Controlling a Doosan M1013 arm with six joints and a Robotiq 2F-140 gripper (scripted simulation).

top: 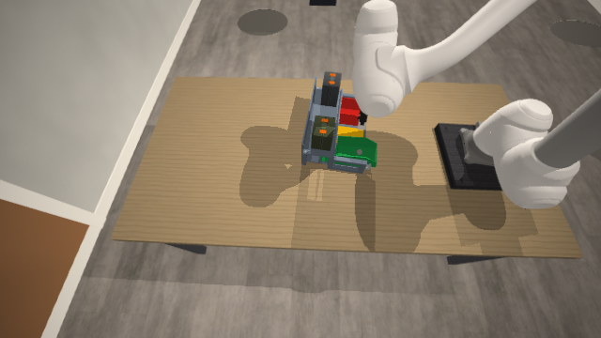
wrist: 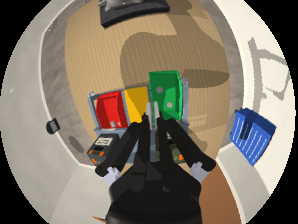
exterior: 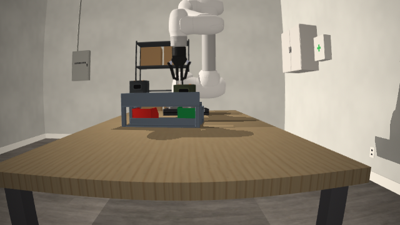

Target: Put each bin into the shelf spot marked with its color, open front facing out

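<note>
The green bin is 10 mm behind my hand, 50 mm to the left of it and 140 mm below it. Round my hand: red bin: 40 mm ahead, 180 mm to the right, 150 mm below.
</note>
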